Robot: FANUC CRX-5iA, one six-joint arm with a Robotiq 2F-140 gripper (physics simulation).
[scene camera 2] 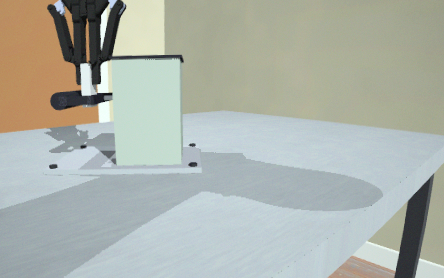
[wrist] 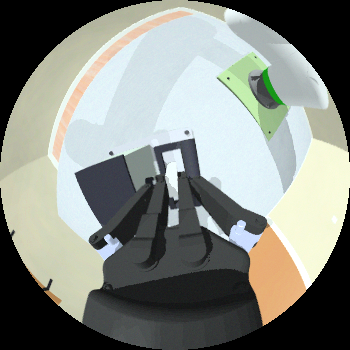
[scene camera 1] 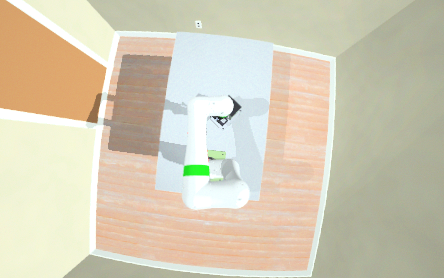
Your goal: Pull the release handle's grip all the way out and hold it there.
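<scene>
The release handle is a dark, roughly rectangular loop with a thick round grip as its outer bar. A short light rod joins it to the side of a pale green box with a dark top. My gripper is shut, its white pads together with nothing between them. It points down from above, and the pads reach into the loop's opening, between the grip and the box. The pad ends show slightly below the handle in scene camera 2. Whether the pads touch the grip is unclear.
The box stands on a light base plate with dark bolts, on the pale table. The white arm reaches over the table from its green mounting plate.
</scene>
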